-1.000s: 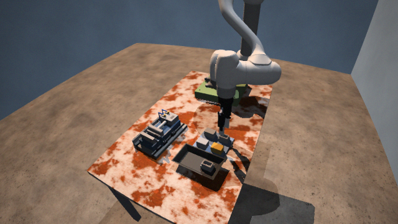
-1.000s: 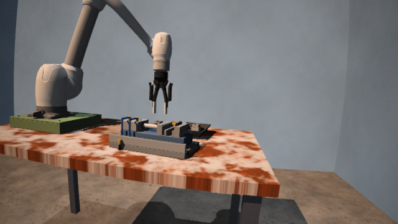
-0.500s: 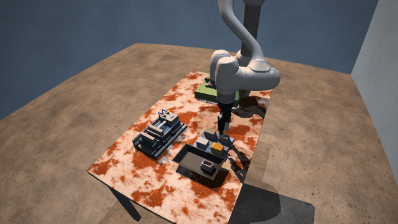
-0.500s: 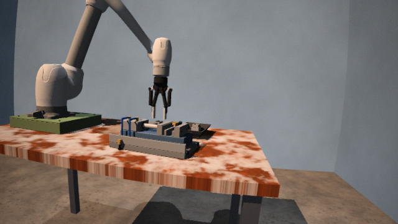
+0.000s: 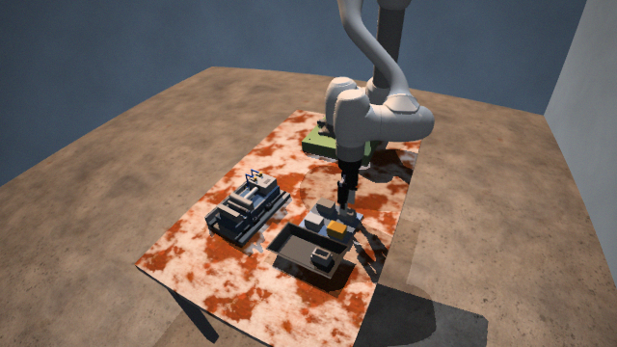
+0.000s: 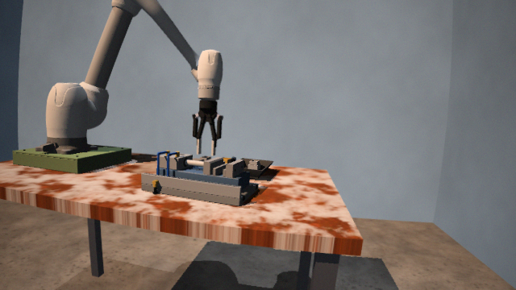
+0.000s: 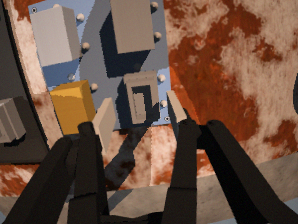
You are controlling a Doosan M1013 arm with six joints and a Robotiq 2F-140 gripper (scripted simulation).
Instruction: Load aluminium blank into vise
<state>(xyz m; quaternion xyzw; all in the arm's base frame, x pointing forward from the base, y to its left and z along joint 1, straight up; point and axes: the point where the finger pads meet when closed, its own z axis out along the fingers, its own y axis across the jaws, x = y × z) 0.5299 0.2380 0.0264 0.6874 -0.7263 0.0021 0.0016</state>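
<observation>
My gripper is now 8 cm above the infeed plate, 5 cm to the left of it and 4 cm short of it. Round my hand: brass blank (9 cm ahead, 6 cm below); then aluminium blank (9 cm to the right, 8 cm ahead, 6 cm below); then piston rod (35 cm to the right, 10 cm ahead, 1 cm below).
</observation>
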